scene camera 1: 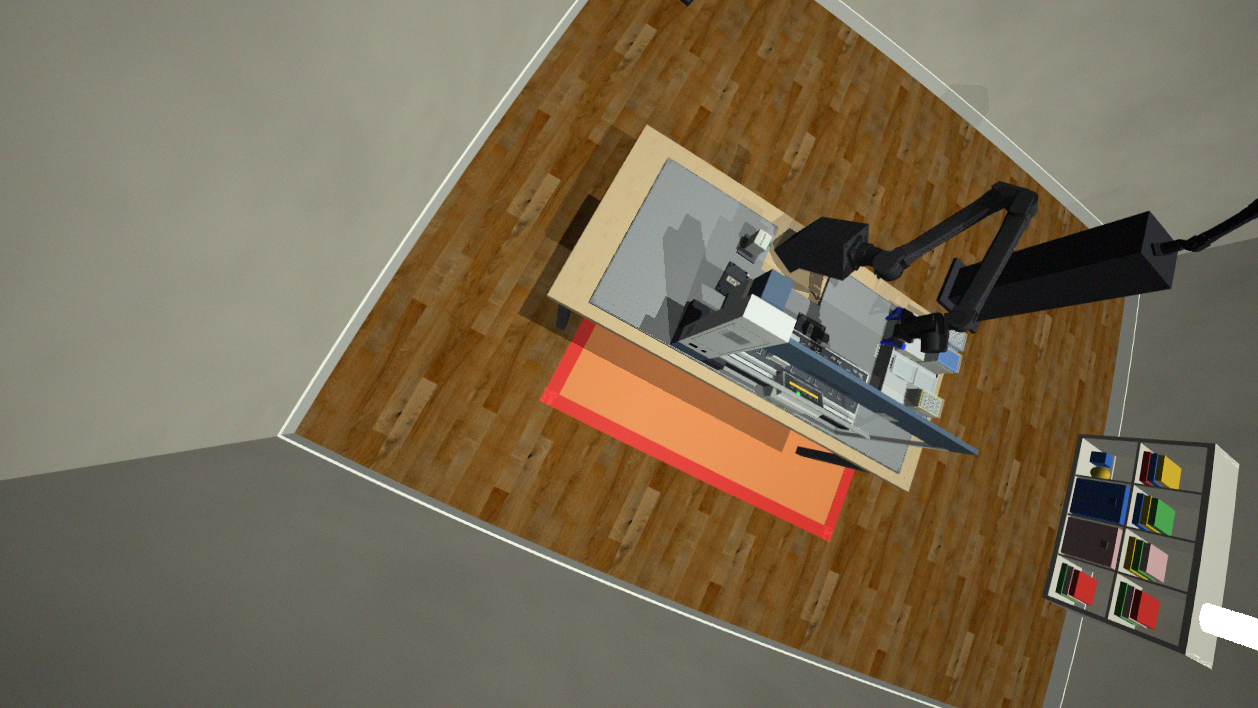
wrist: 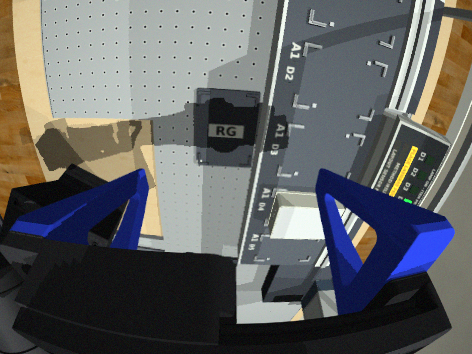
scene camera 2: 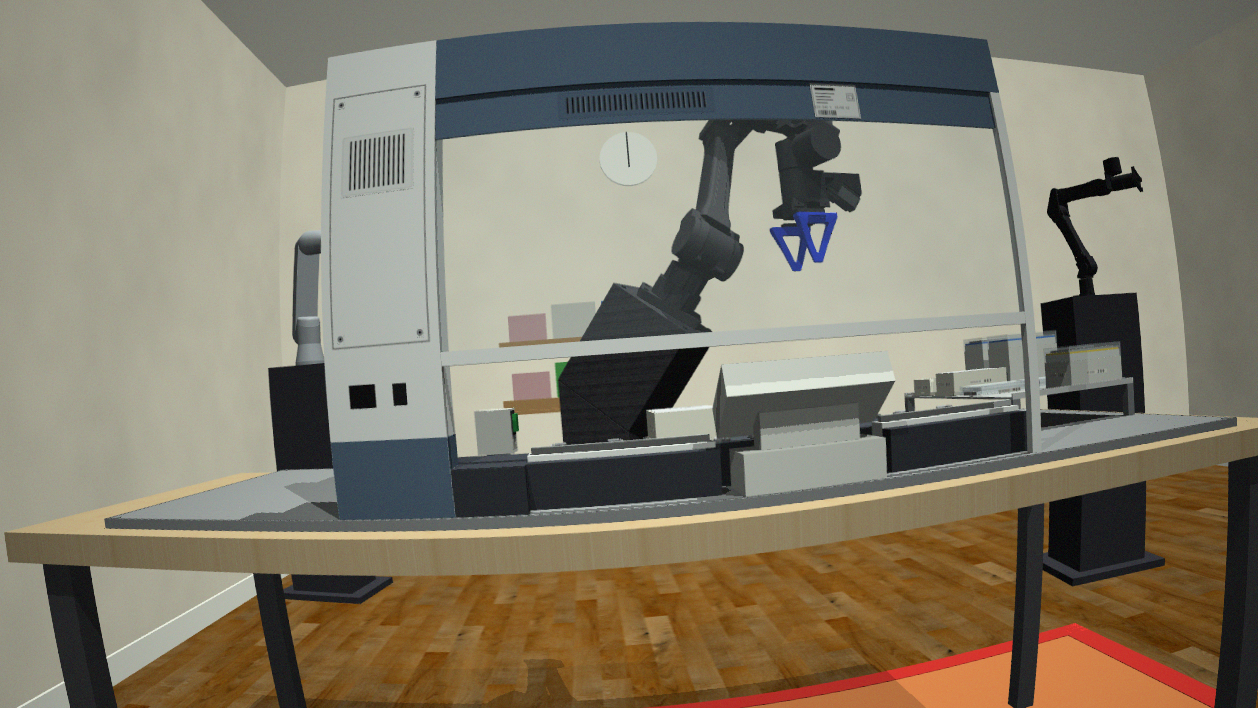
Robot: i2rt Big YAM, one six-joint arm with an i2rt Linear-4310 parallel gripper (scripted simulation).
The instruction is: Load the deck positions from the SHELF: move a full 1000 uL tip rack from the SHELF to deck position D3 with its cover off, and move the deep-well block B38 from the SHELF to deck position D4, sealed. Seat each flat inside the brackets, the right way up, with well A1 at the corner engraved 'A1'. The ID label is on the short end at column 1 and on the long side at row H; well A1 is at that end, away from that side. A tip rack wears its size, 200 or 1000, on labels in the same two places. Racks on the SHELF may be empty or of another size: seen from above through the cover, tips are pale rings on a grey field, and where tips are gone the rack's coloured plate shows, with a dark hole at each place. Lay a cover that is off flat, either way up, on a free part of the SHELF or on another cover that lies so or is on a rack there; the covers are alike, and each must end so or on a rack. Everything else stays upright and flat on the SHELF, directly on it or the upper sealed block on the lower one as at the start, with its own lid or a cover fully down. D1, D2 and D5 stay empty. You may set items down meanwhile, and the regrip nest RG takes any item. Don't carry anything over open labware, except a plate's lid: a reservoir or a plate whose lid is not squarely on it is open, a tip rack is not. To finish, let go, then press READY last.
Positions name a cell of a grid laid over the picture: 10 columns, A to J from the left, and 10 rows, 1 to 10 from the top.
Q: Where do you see a grey column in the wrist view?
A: G9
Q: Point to a white sealed deep-well block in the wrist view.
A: G7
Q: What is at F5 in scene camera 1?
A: A grey column.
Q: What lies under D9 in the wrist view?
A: The gripper.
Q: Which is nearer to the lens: the white sealed deep-well block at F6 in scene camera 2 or the clear tip-rack cover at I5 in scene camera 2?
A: The white sealed deep-well block.
